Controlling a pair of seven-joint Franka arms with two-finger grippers.
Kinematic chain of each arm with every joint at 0, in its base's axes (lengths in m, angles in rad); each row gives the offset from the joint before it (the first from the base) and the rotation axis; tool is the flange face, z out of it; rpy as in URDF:
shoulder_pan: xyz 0 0 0.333 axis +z
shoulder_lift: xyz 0 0 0 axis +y
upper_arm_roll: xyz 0 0 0.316 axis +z
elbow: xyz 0.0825 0 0 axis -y
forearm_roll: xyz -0.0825 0 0.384 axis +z
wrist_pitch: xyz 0 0 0 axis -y
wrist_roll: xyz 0.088 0 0 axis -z
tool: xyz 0 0 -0.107 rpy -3.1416 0 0
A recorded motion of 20 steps. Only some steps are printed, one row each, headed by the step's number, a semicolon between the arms.
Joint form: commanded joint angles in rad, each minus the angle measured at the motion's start. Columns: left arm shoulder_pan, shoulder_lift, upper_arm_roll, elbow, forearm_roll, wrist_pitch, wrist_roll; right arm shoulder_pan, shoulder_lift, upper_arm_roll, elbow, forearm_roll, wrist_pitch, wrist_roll.
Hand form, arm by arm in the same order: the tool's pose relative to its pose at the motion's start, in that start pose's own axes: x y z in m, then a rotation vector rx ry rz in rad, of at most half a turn. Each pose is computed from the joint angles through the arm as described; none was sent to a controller.
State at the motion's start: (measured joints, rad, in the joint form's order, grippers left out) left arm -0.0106 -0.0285 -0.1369 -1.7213 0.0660 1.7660 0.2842; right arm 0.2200 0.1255 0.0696 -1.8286 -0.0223 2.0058 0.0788
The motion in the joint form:
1: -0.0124 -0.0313 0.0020 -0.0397 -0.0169 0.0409 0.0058; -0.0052 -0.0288 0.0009 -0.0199 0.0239 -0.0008 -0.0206
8: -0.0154 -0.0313 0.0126 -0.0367 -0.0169 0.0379 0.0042; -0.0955 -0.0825 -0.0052 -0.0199 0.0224 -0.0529 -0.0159
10: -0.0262 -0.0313 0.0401 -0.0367 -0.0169 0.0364 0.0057; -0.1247 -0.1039 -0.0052 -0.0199 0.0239 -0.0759 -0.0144
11: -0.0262 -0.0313 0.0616 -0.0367 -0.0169 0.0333 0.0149; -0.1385 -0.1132 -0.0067 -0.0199 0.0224 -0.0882 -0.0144
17: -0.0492 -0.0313 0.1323 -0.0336 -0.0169 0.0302 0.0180; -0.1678 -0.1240 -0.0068 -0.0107 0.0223 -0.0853 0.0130
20: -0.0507 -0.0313 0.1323 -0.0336 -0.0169 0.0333 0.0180; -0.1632 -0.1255 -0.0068 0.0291 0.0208 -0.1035 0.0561
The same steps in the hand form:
1: -0.0036 0.0097 -0.0028 -0.0035 0.0353 0.0132; -0.0069 0.0014 -0.0079 0.0200 0.0067 -0.0065
8: -0.0049 0.0055 -0.0037 -0.0036 0.0349 0.0039; -0.0181 0.0579 -0.0346 0.0093 0.0084 0.0933
10: -0.0080 -0.0036 -0.0030 -0.0044 0.0327 -0.0113; -0.0243 0.0742 -0.0450 0.0076 0.0067 0.1244
11: -0.0123 -0.0150 -0.0020 -0.0049 0.0284 -0.0236; -0.0276 0.0828 -0.0493 0.0048 0.0036 0.1391
17: -0.0220 -0.0407 -0.0016 -0.0057 0.0260 -0.0683; -0.0291 0.0994 -0.0602 0.0023 0.0265 0.1958
20: -0.0214 -0.0400 -0.0019 -0.0048 0.0291 -0.0669; -0.0255 0.0973 -0.0786 0.0020 0.0496 0.2338

